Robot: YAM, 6 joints.
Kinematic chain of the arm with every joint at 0, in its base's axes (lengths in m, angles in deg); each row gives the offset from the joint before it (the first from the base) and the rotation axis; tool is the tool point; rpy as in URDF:
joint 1: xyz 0 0 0.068 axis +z
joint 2: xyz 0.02 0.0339 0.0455 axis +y
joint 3: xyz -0.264 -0.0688 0 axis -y
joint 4: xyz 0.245 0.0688 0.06 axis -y
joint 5: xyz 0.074 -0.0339 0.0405 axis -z
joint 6: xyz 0.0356 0 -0.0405 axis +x
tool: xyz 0 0 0 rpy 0 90 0
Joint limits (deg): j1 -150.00..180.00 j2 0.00..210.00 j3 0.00..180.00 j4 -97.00..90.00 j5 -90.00..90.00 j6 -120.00..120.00
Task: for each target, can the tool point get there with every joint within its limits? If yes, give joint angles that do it. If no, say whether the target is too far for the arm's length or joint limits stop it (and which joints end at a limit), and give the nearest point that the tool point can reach.
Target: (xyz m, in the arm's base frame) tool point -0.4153 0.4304 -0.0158
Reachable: yes | joints 133.65 179.06 129.85 55.88 -5.51 -1.23
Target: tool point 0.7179 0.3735 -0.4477
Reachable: no: too far | nearest point 0.4754 0.2474 -0.2385 | short by 0.344 m
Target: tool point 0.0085 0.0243 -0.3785
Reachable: no: joint limits stop it (at a limit: joint 2) | nearest point 0.0192 0.0549 -0.3261 | short by 0.062 m
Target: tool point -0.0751 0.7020 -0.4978
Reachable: no: too far | nearest point -0.0530 0.4956 -0.2803 | short by 0.301 m
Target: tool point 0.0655 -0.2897 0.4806
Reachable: yes | joints -71.11 79.24 85.02 9.27 63.30 -46.76
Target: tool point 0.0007 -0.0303 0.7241
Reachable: yes | joints 121.39 76.07 154.80 -4.20 -25.27 -16.65
